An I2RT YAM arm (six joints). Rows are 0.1 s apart.
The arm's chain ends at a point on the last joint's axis. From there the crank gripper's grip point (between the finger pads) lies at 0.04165 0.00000 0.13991 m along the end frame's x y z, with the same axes.
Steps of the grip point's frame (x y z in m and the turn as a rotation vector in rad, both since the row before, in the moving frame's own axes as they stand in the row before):
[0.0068 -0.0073 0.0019 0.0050 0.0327 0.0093]
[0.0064 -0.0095 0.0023 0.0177 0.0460 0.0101]
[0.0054 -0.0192 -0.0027 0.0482 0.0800 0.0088]
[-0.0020 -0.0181 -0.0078 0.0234 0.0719 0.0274]
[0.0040 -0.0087 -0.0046 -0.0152 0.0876 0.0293]
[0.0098 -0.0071 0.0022 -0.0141 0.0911 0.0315]
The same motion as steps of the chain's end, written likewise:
[0.0022 -0.0070 0.0033 0.0050 0.0327 0.0093]
[0.0000 -0.0075 0.0044 0.0177 0.0460 0.0101]
[-0.0057 -0.0130 0.0012 0.0482 0.0800 0.0088]
[-0.0120 -0.0161 -0.0044 0.0234 0.0719 0.0274]
[-0.0080 -0.0122 -0.0004 -0.0152 0.0876 0.0293]
[-0.0027 -0.0106 0.0066 -0.0141 0.0911 0.0315]

